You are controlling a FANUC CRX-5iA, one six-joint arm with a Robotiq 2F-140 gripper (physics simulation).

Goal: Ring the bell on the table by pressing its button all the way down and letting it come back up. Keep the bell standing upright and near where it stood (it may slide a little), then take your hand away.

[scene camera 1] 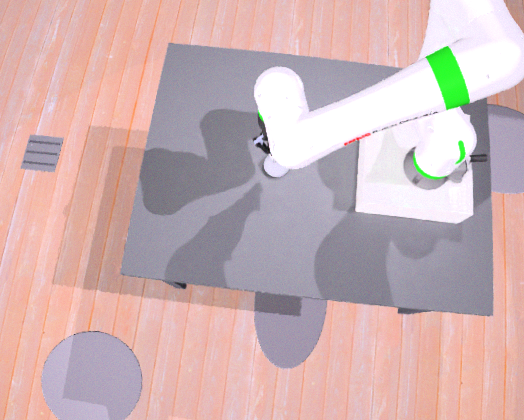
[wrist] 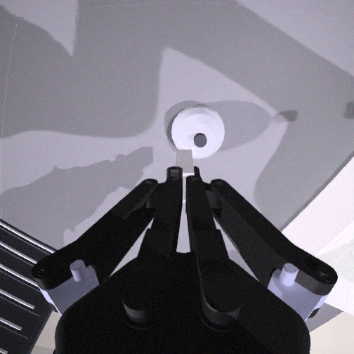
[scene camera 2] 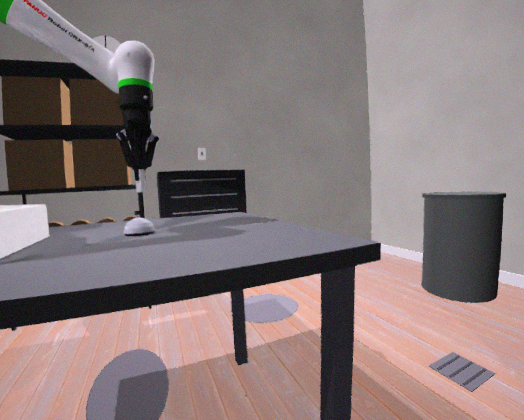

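Seen in the pictures: gripper, between the fingertips: (scene camera 2: 141, 192); arm's base, origin of its link: (scene camera 1: 426, 167).
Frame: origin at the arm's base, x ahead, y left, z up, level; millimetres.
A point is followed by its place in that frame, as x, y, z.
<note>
The bell is a low white dome (scene camera 1: 275, 168) @[469, -38, -65] (scene camera 2: 138, 228) @[456, -101, -83] (wrist: 190, 122) standing upright on the grey table (scene camera 1: 280, 250) @[465, 221, -104] (scene camera 2: 200, 260) @[512, -446, -104]. Its small dark button (wrist: 200, 140) shows in the wrist view. In scene camera 1 the arm covers part of the bell, and the button does not show. My gripper (scene camera 2: 140, 191) @[478, -45, 15] (wrist: 184, 160) is shut and empty, pointing down. In scene camera 2 its pale fingertips hang above the bell, apart from it. In the wrist view they overlap the bell's near rim, slightly left of the button. The arm hides the fingertips in scene camera 1.
A white box-like base (scene camera 1: 405, 212) @[69, 128, -52] (scene camera 2: 22, 227) @[188, -68, -55] stands on the table at the arm's side. Behind the table are a black slatted unit (scene camera 2: 201, 187) and a shelf rack (scene camera 2: 35, 131) with brown boxes. A dark grey bin (scene camera 2: 462, 250) stands on the floor away from the table.
</note>
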